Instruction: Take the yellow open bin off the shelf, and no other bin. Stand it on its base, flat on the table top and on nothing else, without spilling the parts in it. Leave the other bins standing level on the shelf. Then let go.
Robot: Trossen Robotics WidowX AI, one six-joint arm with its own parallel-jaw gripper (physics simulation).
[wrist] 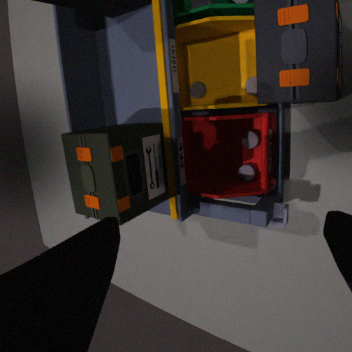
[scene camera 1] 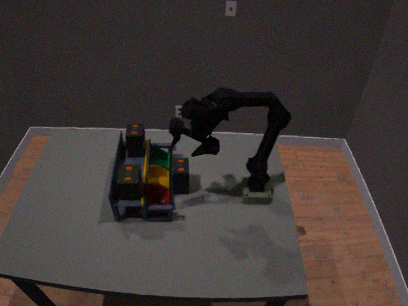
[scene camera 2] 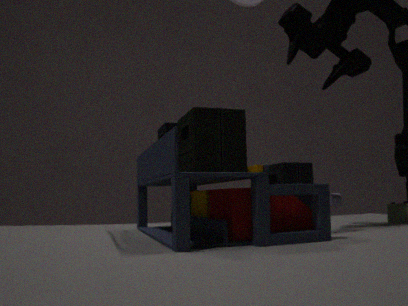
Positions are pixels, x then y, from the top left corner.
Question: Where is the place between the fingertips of my gripper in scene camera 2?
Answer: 306,76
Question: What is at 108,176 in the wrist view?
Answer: An olive toolbox.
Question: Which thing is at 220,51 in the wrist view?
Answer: A yellow open bin.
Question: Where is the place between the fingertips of my gripper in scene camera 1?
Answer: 181,151
